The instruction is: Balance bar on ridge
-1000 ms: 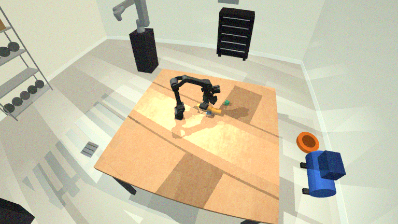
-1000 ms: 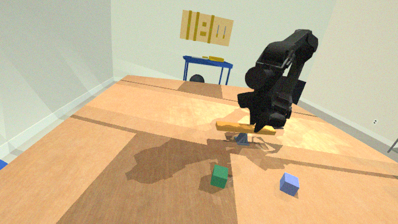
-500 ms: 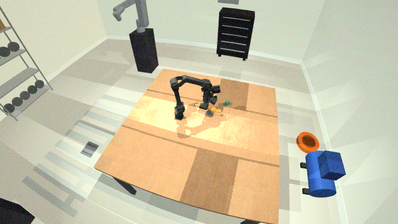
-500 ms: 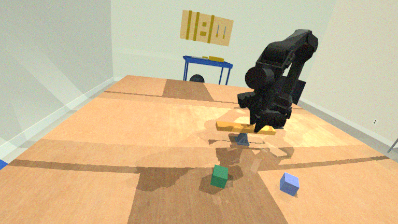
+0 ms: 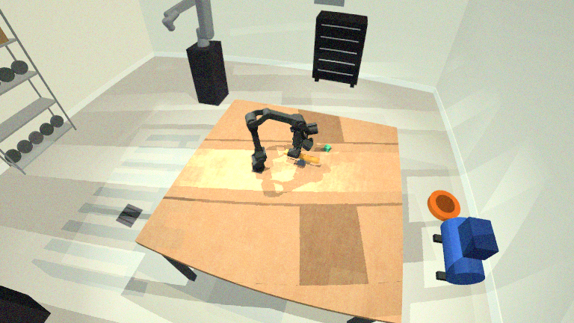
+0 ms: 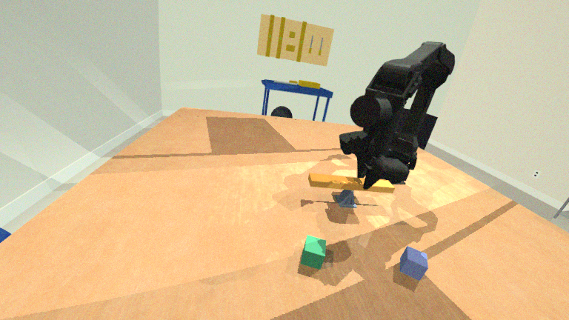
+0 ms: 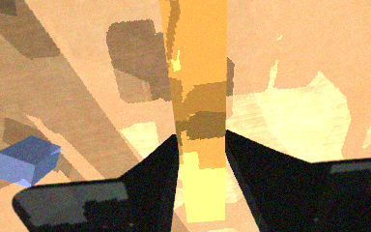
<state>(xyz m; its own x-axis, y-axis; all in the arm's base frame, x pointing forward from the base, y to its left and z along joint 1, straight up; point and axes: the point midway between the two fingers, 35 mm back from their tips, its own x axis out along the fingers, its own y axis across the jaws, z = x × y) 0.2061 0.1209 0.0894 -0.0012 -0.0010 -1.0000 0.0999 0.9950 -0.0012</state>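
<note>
Right now my gripper tip is 3 cm short of the yellow bar. The rest, counted from my gripper tip: green cube: 16 cm ahead, 15 cm to the left, 4 cm below; lilac cube: 1 cm behind, 18 cm to the left, 4 cm below.
</note>
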